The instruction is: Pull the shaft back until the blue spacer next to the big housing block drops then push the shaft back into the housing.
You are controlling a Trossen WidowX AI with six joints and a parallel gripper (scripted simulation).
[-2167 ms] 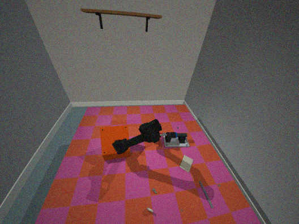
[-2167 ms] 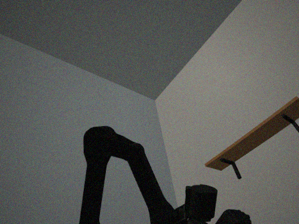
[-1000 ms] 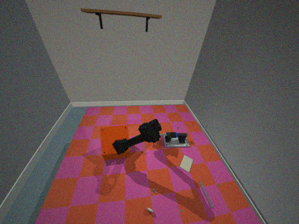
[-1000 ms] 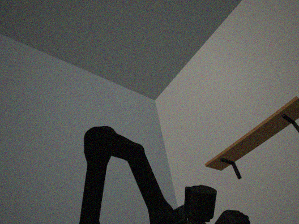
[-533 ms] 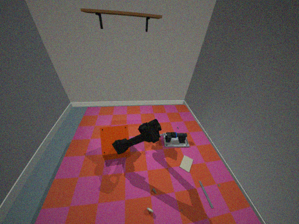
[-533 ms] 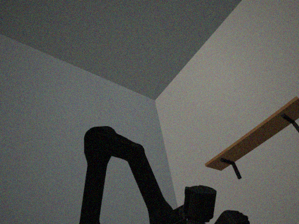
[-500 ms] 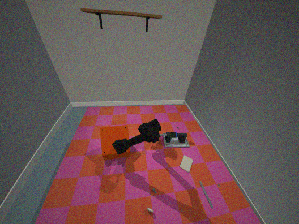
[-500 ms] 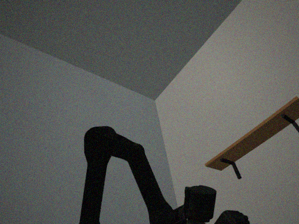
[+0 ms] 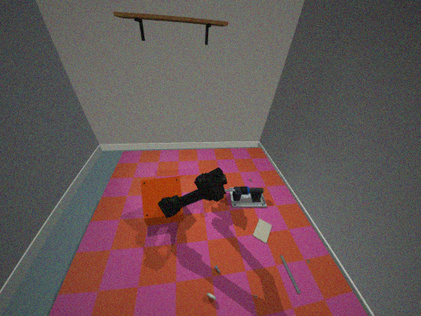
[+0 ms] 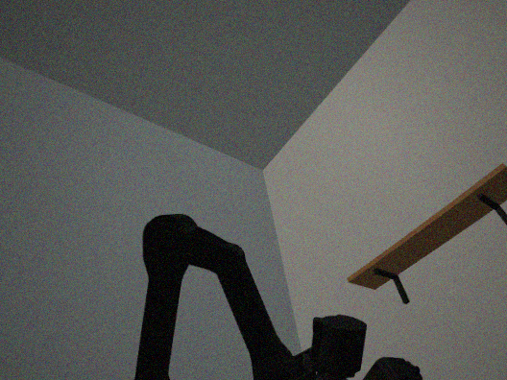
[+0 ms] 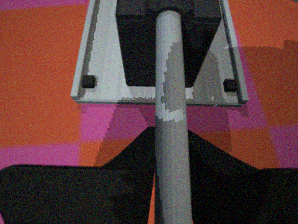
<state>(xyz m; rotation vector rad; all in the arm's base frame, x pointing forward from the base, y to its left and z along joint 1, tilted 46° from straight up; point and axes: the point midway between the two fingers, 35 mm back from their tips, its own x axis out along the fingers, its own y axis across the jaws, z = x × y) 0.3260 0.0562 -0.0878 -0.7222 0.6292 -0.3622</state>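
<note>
The grey shaft is 6 cm ahead of my gripper tip, 1 cm to the right of it and 2 cm above it. Also, from my gripper tip: blue spacer 14 cm ahead, 1 cm to the right, 2 cm above; fixture 16 cm ahead, 2 cm to the right, 1 cm below; cream card 18 cm ahead, 25 cm to the right, 5 cm below.
</note>
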